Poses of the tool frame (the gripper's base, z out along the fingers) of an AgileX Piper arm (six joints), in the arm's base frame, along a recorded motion.
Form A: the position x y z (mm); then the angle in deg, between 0 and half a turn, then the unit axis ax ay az.
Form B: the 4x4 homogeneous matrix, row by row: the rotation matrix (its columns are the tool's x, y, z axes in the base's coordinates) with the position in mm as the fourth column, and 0 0 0 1 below. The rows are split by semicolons. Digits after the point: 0 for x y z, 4 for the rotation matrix.
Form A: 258 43 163 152.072 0.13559 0.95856 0.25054
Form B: -0.8489 0.1275 0.5129 258; 0.3622 0.8471 0.3888 43; -0.3850 0.5159 -0.7653 163; 0 0 0 1
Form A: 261 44 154 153.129 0.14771 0.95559 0.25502
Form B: -0.8507 0.1518 0.5032 261; 0.3823 0.8357 0.3943 44; -0.3606 0.5278 -0.7690 154; 0 0 0 1
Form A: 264 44 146 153.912 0.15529 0.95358 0.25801
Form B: -0.8523 0.1676 0.4954 264; 0.3945 0.8279 0.3987 44; -0.3433 0.5353 -0.7718 146; 0 0 0 1
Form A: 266 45 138 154.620 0.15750 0.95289 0.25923
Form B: -0.8563 0.1746 0.4861 266; 0.3968 0.8249 0.4027 45; -0.3307 0.5377 -0.7756 138; 0 0 0 1
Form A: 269 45 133 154.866 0.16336 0.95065 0.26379
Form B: -0.8545 0.1838 0.4859 269; 0.4079 0.8166 0.4084 45; -0.3217 0.5472 -0.7727 133; 0 0 0 1
